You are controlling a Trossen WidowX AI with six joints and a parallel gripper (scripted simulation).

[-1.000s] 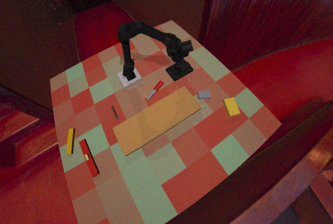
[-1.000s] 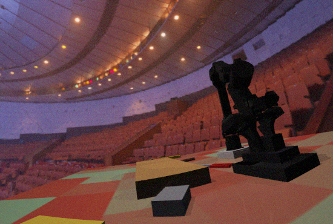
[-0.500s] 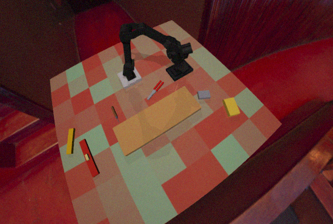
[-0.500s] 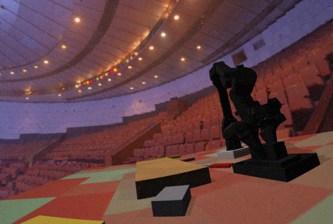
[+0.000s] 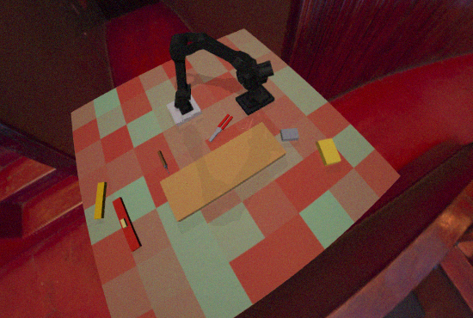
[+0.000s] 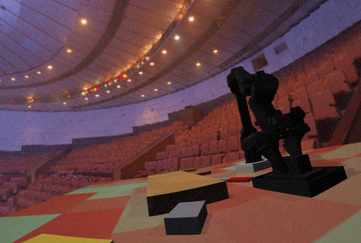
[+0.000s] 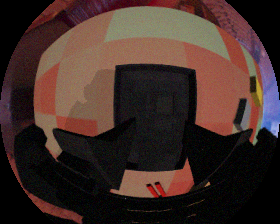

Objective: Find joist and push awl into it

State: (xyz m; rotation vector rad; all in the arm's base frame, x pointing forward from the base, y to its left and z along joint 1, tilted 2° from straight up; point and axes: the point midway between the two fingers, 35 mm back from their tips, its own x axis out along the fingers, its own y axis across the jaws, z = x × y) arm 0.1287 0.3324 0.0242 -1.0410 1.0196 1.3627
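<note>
Now: gripper tip 2 cm below the stud finder and 1 cm to the right of it. Round my gripper tip: grey block (26 cm ahead, 2 cm to the left, 2 cm below); yellow block (42 cm ahead, 12 cm to the left, 2 cm below); black tray (2 cm below, 1 cm to the right).
</note>
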